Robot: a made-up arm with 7 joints. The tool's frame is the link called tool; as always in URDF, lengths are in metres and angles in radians. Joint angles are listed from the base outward.
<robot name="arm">
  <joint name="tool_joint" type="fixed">
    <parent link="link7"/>
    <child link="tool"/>
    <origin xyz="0 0 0" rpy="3.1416 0 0"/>
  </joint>
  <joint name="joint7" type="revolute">
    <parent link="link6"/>
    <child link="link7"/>
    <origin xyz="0.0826 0 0"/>
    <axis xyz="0 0 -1"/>
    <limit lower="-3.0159" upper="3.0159"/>
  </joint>
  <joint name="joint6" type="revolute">
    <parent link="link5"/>
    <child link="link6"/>
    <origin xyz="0 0 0"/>
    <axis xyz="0 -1 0"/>
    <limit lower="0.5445" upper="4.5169"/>
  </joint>
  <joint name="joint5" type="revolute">
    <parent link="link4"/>
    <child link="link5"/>
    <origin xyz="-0.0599 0 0.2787"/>
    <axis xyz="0 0 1"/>
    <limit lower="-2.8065" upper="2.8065"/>
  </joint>
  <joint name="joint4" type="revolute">
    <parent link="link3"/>
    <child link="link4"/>
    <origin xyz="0.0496 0 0"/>
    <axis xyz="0 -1 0"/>
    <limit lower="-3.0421" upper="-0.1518"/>
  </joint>
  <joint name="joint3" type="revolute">
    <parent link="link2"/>
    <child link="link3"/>
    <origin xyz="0 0 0.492"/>
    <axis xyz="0 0 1"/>
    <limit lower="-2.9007" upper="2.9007"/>
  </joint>
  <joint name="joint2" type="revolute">
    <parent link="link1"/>
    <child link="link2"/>
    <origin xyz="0 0 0"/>
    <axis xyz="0 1 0"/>
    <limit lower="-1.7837" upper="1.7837"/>
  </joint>
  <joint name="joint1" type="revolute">
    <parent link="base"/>
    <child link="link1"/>
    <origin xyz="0 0 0.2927"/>
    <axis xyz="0 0 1"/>
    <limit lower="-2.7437" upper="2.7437"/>
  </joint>
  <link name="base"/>
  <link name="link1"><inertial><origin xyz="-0.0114 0.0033 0.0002"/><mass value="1.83"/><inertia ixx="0.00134" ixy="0" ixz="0" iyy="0.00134" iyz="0" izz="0.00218"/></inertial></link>
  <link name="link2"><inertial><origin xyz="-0.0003 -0.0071 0.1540"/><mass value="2.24"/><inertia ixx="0.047" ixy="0" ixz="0" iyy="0.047" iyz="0" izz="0.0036"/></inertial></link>
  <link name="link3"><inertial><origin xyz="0.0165 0.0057 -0.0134"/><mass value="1.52"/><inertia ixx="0.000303" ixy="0" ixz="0" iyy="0.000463" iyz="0" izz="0.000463"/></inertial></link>
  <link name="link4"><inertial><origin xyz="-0.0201 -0.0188 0.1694"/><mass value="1.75"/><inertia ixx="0.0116" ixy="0" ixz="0.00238" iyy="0.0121" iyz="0" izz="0.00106"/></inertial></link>
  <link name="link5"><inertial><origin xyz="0.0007 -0.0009 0.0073"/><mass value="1.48"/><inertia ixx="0.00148" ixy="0" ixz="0" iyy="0.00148" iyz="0" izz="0.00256"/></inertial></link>
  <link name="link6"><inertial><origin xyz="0.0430 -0.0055 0.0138"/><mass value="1.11"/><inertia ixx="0.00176" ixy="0" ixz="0" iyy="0.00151" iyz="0" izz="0.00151"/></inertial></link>
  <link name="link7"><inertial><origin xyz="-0.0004 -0.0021 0.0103"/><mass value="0.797"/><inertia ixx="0.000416" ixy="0" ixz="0" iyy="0.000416" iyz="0" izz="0.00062"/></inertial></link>
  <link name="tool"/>
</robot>
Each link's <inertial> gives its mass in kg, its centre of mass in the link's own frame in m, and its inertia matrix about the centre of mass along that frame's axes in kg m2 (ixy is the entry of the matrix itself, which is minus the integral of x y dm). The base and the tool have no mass. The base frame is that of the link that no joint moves.
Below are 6 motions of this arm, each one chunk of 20 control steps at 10 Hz.
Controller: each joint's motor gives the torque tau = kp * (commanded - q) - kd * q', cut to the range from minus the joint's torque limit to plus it. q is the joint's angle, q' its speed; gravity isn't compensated. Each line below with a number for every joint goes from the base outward.
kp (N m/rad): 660 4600 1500 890 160 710 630
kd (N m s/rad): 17 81 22 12 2.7 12 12
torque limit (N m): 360 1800 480 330 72 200 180
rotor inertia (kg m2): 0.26 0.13 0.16 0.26 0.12 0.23 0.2
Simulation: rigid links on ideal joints. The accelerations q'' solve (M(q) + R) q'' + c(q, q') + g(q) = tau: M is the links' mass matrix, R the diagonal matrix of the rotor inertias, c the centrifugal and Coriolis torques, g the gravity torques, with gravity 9.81 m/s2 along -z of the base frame. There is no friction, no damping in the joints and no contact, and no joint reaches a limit. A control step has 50 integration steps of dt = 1/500 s. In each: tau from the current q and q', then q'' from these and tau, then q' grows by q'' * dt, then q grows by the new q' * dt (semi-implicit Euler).
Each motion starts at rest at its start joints. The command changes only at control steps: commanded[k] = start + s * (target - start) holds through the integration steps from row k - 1 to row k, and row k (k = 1, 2, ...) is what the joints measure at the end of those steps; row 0 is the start. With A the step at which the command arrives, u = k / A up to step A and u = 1 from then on. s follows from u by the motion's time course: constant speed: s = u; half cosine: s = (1 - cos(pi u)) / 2; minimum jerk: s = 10 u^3 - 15 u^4 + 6 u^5; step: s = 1 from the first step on.
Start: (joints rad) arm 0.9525 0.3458 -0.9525 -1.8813 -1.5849 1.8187 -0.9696
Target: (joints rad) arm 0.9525 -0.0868 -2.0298 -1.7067 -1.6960 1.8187 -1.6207
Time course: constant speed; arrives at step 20
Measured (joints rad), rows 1 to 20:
1: 0.9444 0.3260 -1.0084 -1.8822 -1.5954 1.8180 -1.0028
2: 0.9367 0.3029 -1.0647 -1.8702 -1.5987 1.8176 -1.0354
3: 0.9426 0.2819 -1.1166 -1.8630 -1.6055 1.8180 -1.0680
4: 0.9410 0.2597 -1.1714 -1.8543 -1.6105 1.8178 -1.1005
5: 0.9395 0.2376 -1.2258 -1.8462 -1.6164 1.8177 -1.1331
6: 0.9403 0.2158 -1.2795 -1.8378 -1.6219 1.8177 -1.1656
7: 0.9397 0.1938 -1.3338 -1.8295 -1.6275 1.8176 -1.1982
8: 0.9393 0.1718 -1.3880 -1.8212 -1.6330 1.8176 -1.2307
9: 0.9393 0.1498 -1.4421 -1.8130 -1.6386 1.8176 -1.2633
10: 0.9390 0.1277 -1.4963 -1.8047 -1.6442 1.8175 -1.2959
11: 0.9389 0.1057 -1.5505 -1.7964 -1.6498 1.8175 -1.3284
12: 0.9388 0.0837 -1.6046 -1.7881 -1.6554 1.8174 -1.3610
13: 0.9387 0.0617 -1.6588 -1.7798 -1.6610 1.8174 -1.3935
14: 0.9387 0.0398 -1.7129 -1.7716 -1.6666 1.8174 -1.4261
15: 0.9386 0.0178 -1.7670 -1.7633 -1.6722 1.8173 -1.4586
16: 0.9386 -0.0042 -1.8211 -1.7550 -1.6778 1.8173 -1.4912
17: 0.9387 -0.0261 -1.8751 -1.7468 -1.6833 1.8173 -1.5238
18: 0.9387 -0.0480 -1.9291 -1.7385 -1.6889 1.8173 -1.5563
19: 0.9388 -0.0700 -1.9831 -1.7303 -1.6945 1.8172 -1.5889
20: 0.9390 -0.0919 -2.0371 -1.7220 -1.7001 1.8172 -1.6214

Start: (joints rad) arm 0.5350 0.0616 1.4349 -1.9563 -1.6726 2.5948 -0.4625
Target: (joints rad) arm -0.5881 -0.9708 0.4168 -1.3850 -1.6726 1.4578 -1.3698
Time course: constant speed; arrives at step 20
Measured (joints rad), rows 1 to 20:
1: 0.4729 0.0118 1.3804 -1.9358 -1.6796 2.5363 -0.5087
2: 0.4149 -0.0401 1.3301 -1.9033 -1.6765 2.4792 -0.5542
3: 0.3621 -0.0924 1.2806 -1.8757 -1.6780 2.4225 -0.5996
4: 0.3045 -0.1439 1.2296 -1.8466 -1.6770 2.3657 -0.6449
5: 0.2493 -0.1960 1.1795 -1.8176 -1.6772 2.3089 -0.6903
6: 0.1935 -0.2479 1.1292 -1.7886 -1.6769 2.2522 -0.7357
7: 0.1377 -0.2999 1.0789 -1.7595 -1.6767 2.1954 -0.7810
8: 0.0821 -0.3519 1.0286 -1.7302 -1.6764 2.1387 -0.8264
9: 0.0265 -0.4040 0.9784 -1.7010 -1.6761 2.0820 -0.8717
10: -0.0291 -0.4561 0.9282 -1.6716 -1.6759 2.0252 -0.9171
11: -0.0846 -0.5083 0.8780 -1.6422 -1.6756 1.9685 -0.9625
12: -0.1402 -0.5606 0.8278 -1.6126 -1.6753 1.9117 -1.0078
13: -0.1959 -0.6129 0.7777 -1.5830 -1.6750 1.8550 -1.0532
14: -0.2516 -0.6654 0.7277 -1.5532 -1.6747 1.7982 -1.0985
15: -0.3075 -0.7179 0.6776 -1.5233 -1.6744 1.7415 -1.1439
16: -0.3634 -0.7705 0.6275 -1.4932 -1.6742 1.6847 -1.1893
17: -0.4195 -0.8232 0.5773 -1.4630 -1.6740 1.6280 -1.2346
18: -0.4757 -0.8760 0.5269 -1.4325 -1.6738 1.5712 -1.2800
19: -0.5320 -0.9287 0.4763 -1.4020 -1.6736 1.5143 -1.3254
20: -0.5885 -0.9815 0.4254 -1.3712 -1.6735 1.4574 -1.3707

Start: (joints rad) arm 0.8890 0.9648 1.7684 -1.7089 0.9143 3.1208 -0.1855
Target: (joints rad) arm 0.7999 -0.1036 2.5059 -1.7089 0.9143 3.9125 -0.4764
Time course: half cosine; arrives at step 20
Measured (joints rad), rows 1 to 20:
1: 0.8884 0.9649 1.7640 -1.7187 0.9240 3.1258 -0.1873
2: 0.8864 0.9408 1.7857 -1.7149 0.9154 3.1408 -0.1927
3: 0.8855 0.9071 1.8108 -1.7158 0.9188 3.1649 -0.2015
4: 0.8825 0.8613 1.8447 -1.7156 0.9158 3.1978 -0.2135
5: 0.8790 0.8051 1.8854 -1.7157 0.9157 3.2386 -0.2284
6: 0.8761 0.7398 1.9319 -1.7161 0.9147 3.2863 -0.2458
7: 0.8731 0.6671 1.9829 -1.7166 0.9142 3.3396 -0.2653
8: 0.8707 0.5889 2.0371 -1.7174 0.9138 3.3973 -0.2864
9: 0.8688 0.5068 2.0931 -1.7187 0.9137 3.4578 -0.3086
10: 0.8665 0.4229 2.1500 -1.7207 0.9139 3.5196 -0.3314
11: 0.8626 0.3390 2.2069 -1.7233 0.9145 3.5813 -0.3541
12: 0.8567 0.2573 2.2627 -1.7261 0.9153 3.6414 -0.3763
13: 0.8490 0.1798 2.3157 -1.7285 0.9159 3.6987 -0.3974
14: 0.8403 0.1086 2.3642 -1.7303 0.9164 3.7515 -0.4168
15: 0.8315 0.0452 2.4069 -1.7312 0.9166 3.7985 -0.4341
16: 0.8232 -0.0088 2.4429 -1.7310 0.9168 3.8386 -0.4489
17: 0.8157 -0.0520 2.4716 -1.7298 0.9169 3.8708 -0.4608
18: 0.8095 -0.0833 2.4921 -1.7278 0.9170 3.8943 -0.4694
19: 0.8046 -0.1018 2.5041 -1.7253 0.9172 3.9086 -0.4747
20: 0.8008 -0.1072 2.5070 -1.7225 0.9174 3.9132 -0.4764

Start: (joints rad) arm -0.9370 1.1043 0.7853 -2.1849 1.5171 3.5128 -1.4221
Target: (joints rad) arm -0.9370 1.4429 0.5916 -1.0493 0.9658 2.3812 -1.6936
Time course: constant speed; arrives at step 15
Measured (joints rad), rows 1 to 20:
1: -0.9371 1.1355 0.7651 -2.0938 1.4605 3.4330 -1.4406
2: -0.9403 1.1584 0.7514 -2.0199 1.4339 3.3573 -1.4587
3: -0.9386 1.1809 0.7390 -1.9463 1.3938 3.2820 -1.4768
4: -0.9377 1.2036 0.7262 -1.8717 1.3588 3.2066 -1.4949
5: -0.9389 1.2263 0.7132 -1.7973 1.3222 3.1313 -1.5130
6: -0.9395 1.2489 0.7004 -1.7230 1.2861 3.0560 -1.5311
7: -0.9393 1.2715 0.6878 -1.6489 1.2499 2.9807 -1.5492
8: -0.9393 1.2941 0.6752 -1.5747 1.2137 2.9055 -1.5673
9: -0.9398 1.3166 0.6626 -1.5006 1.1775 2.8303 -1.5854
10: -0.9402 1.3391 0.6501 -1.4264 1.1413 2.7551 -1.6035
11: -0.9403 1.3616 0.6376 -1.3523 1.1050 2.6798 -1.6216
12: -0.9405 1.3841 0.6252 -1.2781 1.0687 2.6046 -1.6397
13: -0.9407 1.4066 0.6127 -1.2038 1.0324 2.5294 -1.6578
14: -0.9410 1.4291 0.6002 -1.1294 0.9960 2.4541 -1.6759
15: -0.9411 1.4516 0.5877 -1.0549 0.9595 2.3789 -1.6940
16: -0.9432 1.4534 0.5865 -1.0589 0.9745 2.3801 -1.6936
17: -0.9361 1.4524 0.5879 -1.0583 0.9685 2.3804 -1.6936
18: -0.9330 1.4529 0.5879 -1.0595 0.9707 2.3803 -1.6936
19: -0.9363 1.4526 0.5876 -1.0586 0.9699 2.3804 -1.6936
20: -0.9392 1.4527 0.5873 -1.0585 0.9702 2.3805 -1.6936

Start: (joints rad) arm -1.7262 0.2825 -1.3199 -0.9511 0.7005 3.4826 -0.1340
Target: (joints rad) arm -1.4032 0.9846 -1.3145 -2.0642 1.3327 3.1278 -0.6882
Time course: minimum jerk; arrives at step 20
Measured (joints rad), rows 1 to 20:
1: -1.7259 0.2878 -1.3167 -0.9657 0.7050 3.4836 -0.1346
2: -1.7225 0.2927 -1.3169 -0.9720 0.7094 3.4809 -0.1388
3: -1.7163 0.3077 -1.3146 -0.9981 0.7236 3.4745 -0.1489
4: -1.7048 0.3317 -1.3123 -1.0375 0.7453 3.4633 -0.1664
5: -1.6894 0.3660 -1.3094 -1.0937 0.7768 3.4469 -0.1918
6: -1.6694 0.4099 -1.3062 -1.1650 0.8169 3.4255 -0.2250
7: -1.6456 0.4622 -1.3029 -1.2493 0.8647 3.3996 -0.2651
8: -1.6188 0.5212 -1.2998 -1.3437 0.9186 3.3700 -0.3108
9: -1.5897 0.5845 -1.2972 -1.4447 0.9765 3.3379 -0.3604
10: -1.5594 0.6498 -1.2953 -1.5485 1.0361 3.3044 -0.4121
11: -1.5292 0.7146 -1.2944 -1.6509 1.0951 3.2711 -0.4637
12: -1.5003 0.7763 -1.2944 -1.7481 1.1509 3.2391 -0.5133
13: -1.4739 0.8327 -1.2953 -1.8364 1.2015 3.2099 -0.5588
14: -1.4511 0.8819 -1.2969 -1.9125 1.2449 3.1843 -0.5986
15: -1.4325 0.9224 -1.2987 -1.9741 1.2800 3.1632 -0.6315
16: -1.4186 0.9531 -1.3007 -2.0199 1.3059 3.1472 -0.6566
17: -1.4095 0.9740 -1.3026 -2.0499 1.3229 3.1363 -0.6738
18: -1.4046 0.9857 -1.3044 -2.0658 1.3317 3.1301 -0.6837
19: -1.4030 0.9902 -1.3057 -2.0709 1.3345 3.1276 -0.6876
20: -1.4032 0.9907 -1.3064 -2.0706 1.3343 3.1273 -0.6882

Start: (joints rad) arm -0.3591 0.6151 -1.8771 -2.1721 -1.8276 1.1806 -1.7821
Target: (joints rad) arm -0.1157 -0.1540 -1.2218 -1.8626 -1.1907 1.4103 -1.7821
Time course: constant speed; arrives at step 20
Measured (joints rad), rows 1 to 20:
1: -0.3460 0.5794 -1.8393 -2.1694 -1.7843 1.1936 -1.7821
2: -0.3344 0.5405 -1.8076 -2.1487 -1.7561 1.2047 -1.7821
3: -0.3223 0.5020 -1.7750 -2.1351 -1.7230 1.2161 -1.7821
4: -0.3098 0.4634 -1.7424 -2.1192 -1.6915 1.2275 -1.7821
5: -0.2977 0.4248 -1.7099 -2.1039 -1.6595 1.2389 -1.7821
6: -0.2855 0.3862 -1.6773 -2.0885 -1.6277 1.2503 -1.7821
7: -0.2733 0.3477 -1.6448 -2.0730 -1.5958 1.2618 -1.7821
8: -0.2612 0.3091 -1.6123 -2.0576 -1.5640 1.2732 -1.7821
9: -0.2491 0.2705 -1.5799 -2.0421 -1.5322 1.2846 -1.7821
10: -0.2370 0.2319 -1.5474 -2.0266 -1.5003 1.2960 -1.7821
11: -0.2249 0.1933 -1.5150 -2.0112 -1.4685 1.3074 -1.7821
12: -0.2128 0.1547 -1.4826 -1.9957 -1.4367 1.3188 -1.7821
13: -0.2007 0.1161 -1.4502 -1.9801 -1.4049 1.3302 -1.7821
14: -0.1887 0.0775 -1.4179 -1.9646 -1.3731 1.3416 -1.7821
15: -0.1766 0.0389 -1.3855 -1.9490 -1.3412 1.3530 -1.7821
16: -0.1646 0.0002 -1.3532 -1.9334 -1.3094 1.3644 -1.7821
17: -0.1526 -0.0384 -1.3208 -1.9178 -1.2776 1.3758 -1.7821
18: -0.1406 -0.0771 -1.2885 -1.9022 -1.2458 1.3872 -1.7821
19: -0.1286 -0.1157 -1.2561 -1.8865 -1.2140 1.3986 -1.7821
20: -0.1166 -0.1544 -1.2238 -1.8708 -1.1822 1.4100 -1.7821

